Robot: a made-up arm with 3 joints. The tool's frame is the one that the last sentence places.
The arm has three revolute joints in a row. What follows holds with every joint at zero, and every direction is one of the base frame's. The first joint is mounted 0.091 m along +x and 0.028 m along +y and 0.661 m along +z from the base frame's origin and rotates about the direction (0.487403, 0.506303, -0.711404). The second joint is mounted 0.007 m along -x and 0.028 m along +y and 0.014 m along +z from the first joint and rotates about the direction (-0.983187, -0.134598, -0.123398). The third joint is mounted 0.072 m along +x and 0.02 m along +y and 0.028 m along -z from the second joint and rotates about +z. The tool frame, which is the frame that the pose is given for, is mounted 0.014 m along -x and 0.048 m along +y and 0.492 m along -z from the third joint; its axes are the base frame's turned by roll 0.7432, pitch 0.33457 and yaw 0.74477 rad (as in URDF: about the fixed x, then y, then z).
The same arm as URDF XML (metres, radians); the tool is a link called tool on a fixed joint. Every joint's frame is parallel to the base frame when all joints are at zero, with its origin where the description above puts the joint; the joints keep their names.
<robot name="arm">
<joint name="joint 1" type="continuous"><parent link="base_link"/><child link="link1"/><origin xyz="0.0910 0.0280 0.6610"/><axis xyz="0.487403 0.506303 -0.711404"/></joint>
<joint name="joint 2" type="continuous"><parent link="link1"/><child link="link2"/><origin xyz="-0.0070 0.0280 0.0140"/><axis xyz="-0.983187 -0.134598 -0.123398"/></joint>
<joint name="joint 3" type="continuous"><parent link="link2"/><child link="link3"/><origin xyz="0.0720 0.0200 -0.0280"/><axis xyz="0 0 1"/></joint>
<joint name="tool_fixed" type="fixed"><parent link="link3"/><child link="tool"/><origin xyz="-0.0140 0.0480 -0.4920" rpy="0.7432 0.3346 0.7448"/></joint>
<link name="base_link"/>
<link name="link1"/>
<link name="link2"/>
<link name="link3"/>
<link name="tool"/>
</robot>

